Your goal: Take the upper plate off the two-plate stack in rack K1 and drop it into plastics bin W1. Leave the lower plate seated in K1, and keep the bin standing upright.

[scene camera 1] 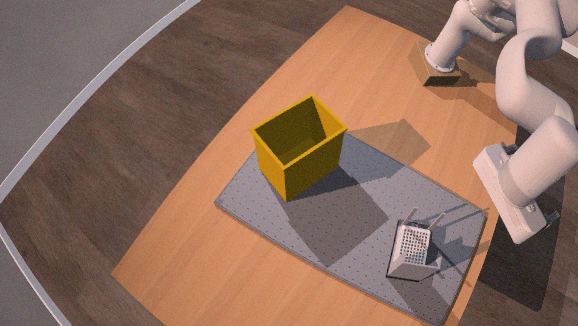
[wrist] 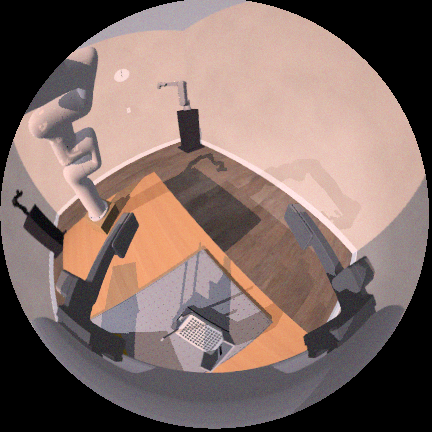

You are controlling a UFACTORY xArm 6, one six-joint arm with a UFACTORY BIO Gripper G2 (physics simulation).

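Where they show: hand at its tool point: [wrist: 209, 232]; arm's base at its link origin: [scene camera 1: 439, 58] [wrist: 97, 210].
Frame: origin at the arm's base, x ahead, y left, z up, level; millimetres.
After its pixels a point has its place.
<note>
The upper plate [scene camera 1: 415, 244] {x 665, y 148, z -38 mm} [wrist: 199, 331] {x 672, y 154, z -37 mm}, white with a grid of wells, lies in rack K1 [scene camera 1: 411, 270] {x 751, y 159, z 18 mm}, a small holder with a pale sloping wall at one end and thin upright rods at the other. The lower plate cannot be told apart beneath it. Bin W1 [scene camera 1: 314, 172] {x 629, y -172, z -23 mm}, a yellow open-topped box, stands upright at the left part of the grey board; a yellow sliver shows behind a finger linkage in the wrist view. My gripper [wrist: 212, 230] {x 580, y 284, z 284 mm} is open wide with nothing between its fingers. It hangs high, off to the right of the rack in the scene view.
The grey perforated board [scene camera 1: 250, 210] {x 776, y -268, z -84 mm} [wrist: 155, 307] {x 528, y 70, z -84 mm} lies on the wooden table [scene camera 1: 200, 250] {x 942, y -320, z -97 mm} [wrist: 155, 225] {x 225, y 242, z -97 mm} and carries the rack and bin. The robot's base block [scene camera 1: 442, 79] {x 54, y 37, z -46 mm} stands at the table's back. The bin's tall walls rise well above the rack.
</note>
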